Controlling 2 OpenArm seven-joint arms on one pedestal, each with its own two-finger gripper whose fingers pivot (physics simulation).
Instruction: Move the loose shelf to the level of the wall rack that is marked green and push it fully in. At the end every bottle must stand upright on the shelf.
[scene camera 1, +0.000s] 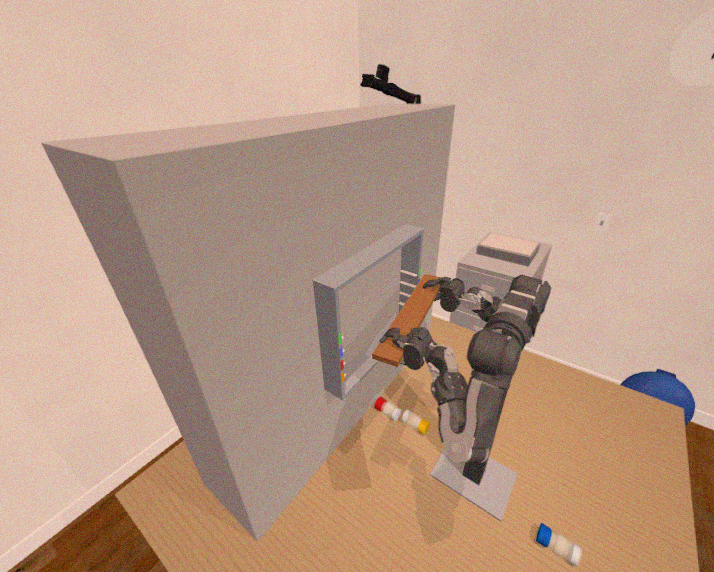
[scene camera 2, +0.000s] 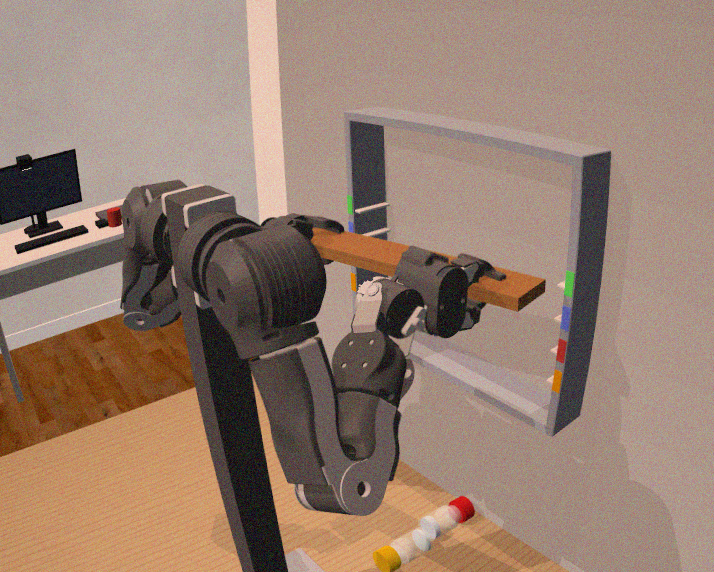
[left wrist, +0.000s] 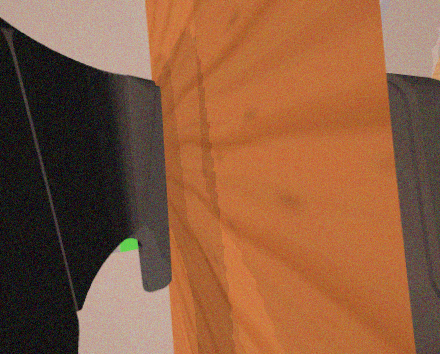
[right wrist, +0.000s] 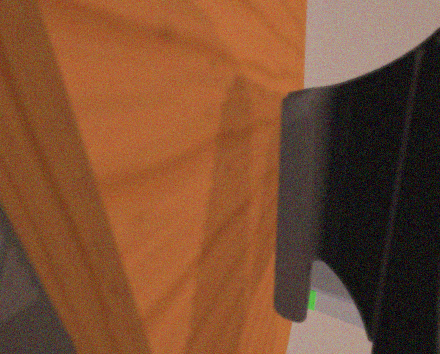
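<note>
The brown loose shelf (scene camera 1: 411, 315) (scene camera 2: 369, 250) (left wrist: 300, 150) (right wrist: 150, 150) is held in the air in front of the grey wall rack (scene camera 1: 326, 333) (scene camera 2: 588, 286), outside its opening. My left gripper (scene camera 1: 387, 342) (scene camera 2: 333, 244) and my right gripper (scene camera 1: 430, 284) (scene camera 2: 485, 291) are both shut on it, near its two ends. Green marks (scene camera 1: 340, 338) (scene camera 2: 569, 284) (left wrist: 129, 245) (right wrist: 312, 300) sit on the rack's uprights, above the other colours. A red-capped bottle (scene camera 1: 390, 409) (scene camera 2: 446, 517), a yellow-capped bottle (scene camera 1: 415, 420) (scene camera 2: 408, 546) and a blue-capped bottle (scene camera 1: 559, 545) lie on the table. No bottle shows on the shelf.
The rack hangs on a big grey wall block (scene camera 1: 238, 297) on the wooden table (scene camera 1: 381, 524). Light support rails (scene camera 2: 372, 207) show inside the rack. A grey cabinet (scene camera 1: 476, 275) stands beyond the table, and a desk with a monitor (scene camera 2: 38, 187) stands at the far left.
</note>
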